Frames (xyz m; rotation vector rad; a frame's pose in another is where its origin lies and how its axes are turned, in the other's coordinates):
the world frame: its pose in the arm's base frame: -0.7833 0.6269 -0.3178 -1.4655 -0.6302 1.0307
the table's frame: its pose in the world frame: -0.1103 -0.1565 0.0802 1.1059 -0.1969 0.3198
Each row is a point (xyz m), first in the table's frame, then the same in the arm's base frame.
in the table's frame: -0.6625 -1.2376 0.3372
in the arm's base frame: 0.1527 0.0583 0.7205
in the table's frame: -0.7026 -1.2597 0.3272
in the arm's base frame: 0.1707 0.0164 0.7314
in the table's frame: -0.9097 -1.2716 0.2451
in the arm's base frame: 0.1720 -0.2066 0.7339
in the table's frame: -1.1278 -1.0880 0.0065
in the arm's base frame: 0.0176 -0.4900 0.5493
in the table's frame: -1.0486 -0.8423 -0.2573
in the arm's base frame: -0.1504 -0.5050 0.2210
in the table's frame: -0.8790 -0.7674 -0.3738
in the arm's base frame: -0.1737 -0.3886 0.0370
